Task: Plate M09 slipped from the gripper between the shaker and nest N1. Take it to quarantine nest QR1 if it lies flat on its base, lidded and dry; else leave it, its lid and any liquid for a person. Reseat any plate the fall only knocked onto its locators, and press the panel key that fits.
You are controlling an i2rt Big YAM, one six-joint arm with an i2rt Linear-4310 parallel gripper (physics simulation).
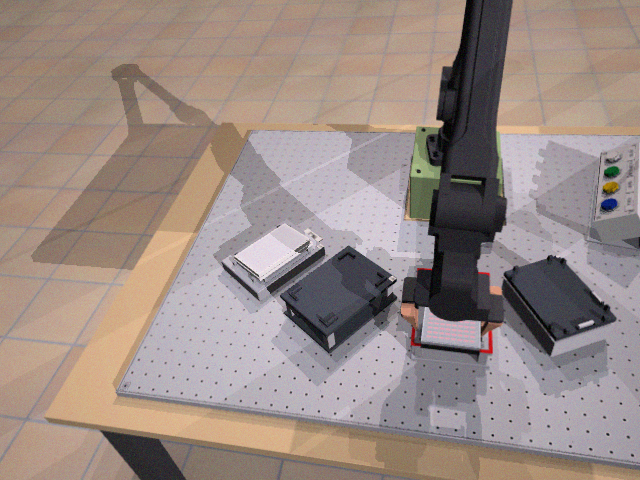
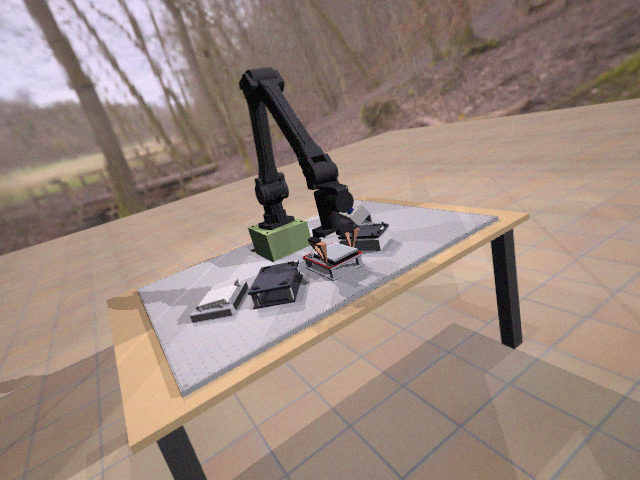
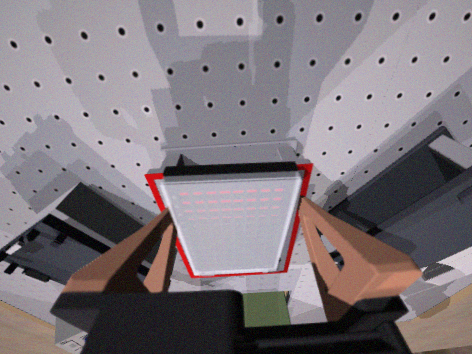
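Seen in the pictures: gripper, fingertip midpoint: [image 1: 448,330] [image 2: 339,256] [image 3: 237,205]; arm's base at its link origin: [image 2: 276,224].
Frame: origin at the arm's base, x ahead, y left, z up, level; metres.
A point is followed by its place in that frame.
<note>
A clear-lidded plate [image 1: 451,332] @[x 0.418, y -0.073, z -0.032 m] [image 2: 339,252] @[x 0.408, y -0.073, z -0.033 m] [image 3: 231,225] @[x 0.397, y -0.068, z -0.033 m] with rows of pink wells lies flat in a red-outlined nest [image 1: 488,344] @[x 0.427, y -0.018, z -0.054 m] [image 2: 328,266] @[x 0.405, y -0.123, z -0.055 m] [image 3: 153,182] @[x 0.435, y -0.018, z -0.054 m] at the front middle of the perforated board. My gripper [image 1: 450,320] @[x 0.404, y -0.075, z -0.047 m] [image 2: 337,244] @[x 0.404, y -0.075, z -0.047 m] [image 3: 237,205] @[x 0.404, y -0.075, z -0.047 m] is open and low over it, one brown finger at each long side of the plate. I cannot tell whether the fingers touch it. I see no liquid around it. A second, white plate [image 1: 272,250] @[x 0.200, y -0.372, z -0.051 m] [image 2: 219,294] @[x 0.217, y -0.383, z -0.050 m] sits a little skewed on a grey nest at the left.
A black block with corner locators [image 1: 337,295] @[x 0.327, y -0.247, z -0.041 m] [image 2: 275,283] @[x 0.355, y -0.277, z -0.041 m] stands between the two plates. Another black unit [image 1: 537,295] @[x 0.349, y 0.071, z -0.039 m] [image 2: 368,233] @[x 0.386, y 0.084, z -0.039 m] stands close on the right of the gripper. The arm's green base [image 1: 423,186] @[x 0.076, y -0.077, z -0.021 m] [image 2: 280,238] @[x 0.081, y -0.053, z -0.030 m] is behind.
</note>
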